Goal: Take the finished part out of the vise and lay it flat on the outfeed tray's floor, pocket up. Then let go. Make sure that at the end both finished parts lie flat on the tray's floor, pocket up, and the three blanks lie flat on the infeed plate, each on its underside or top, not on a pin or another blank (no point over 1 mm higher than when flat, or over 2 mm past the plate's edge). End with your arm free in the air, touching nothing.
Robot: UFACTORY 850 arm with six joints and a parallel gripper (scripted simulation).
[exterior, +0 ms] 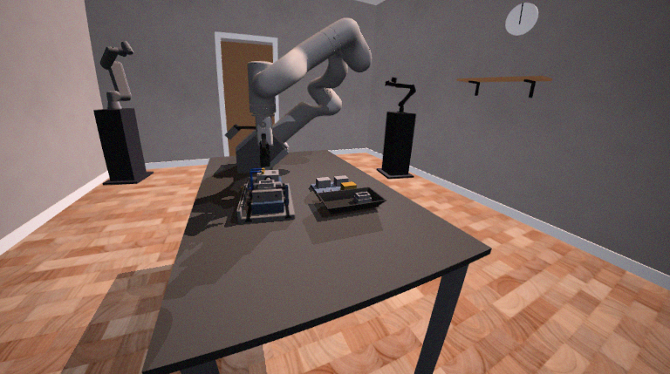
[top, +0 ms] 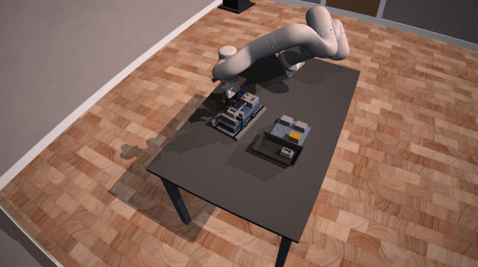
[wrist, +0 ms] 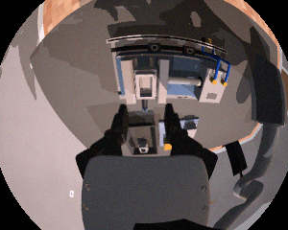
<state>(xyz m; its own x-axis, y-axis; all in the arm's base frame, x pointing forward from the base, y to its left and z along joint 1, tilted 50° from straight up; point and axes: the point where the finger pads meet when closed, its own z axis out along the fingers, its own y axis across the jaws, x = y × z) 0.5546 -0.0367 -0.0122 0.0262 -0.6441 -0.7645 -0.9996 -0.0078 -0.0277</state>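
The vise is 160 mm below my hand and 70 mm behind it. The rest, counted from my hand: blue plate 300 mm to the left, 200 mm below, 150 mm behind; then yellow block 350 mm to the left, 170 mm below, 110 mm behind.
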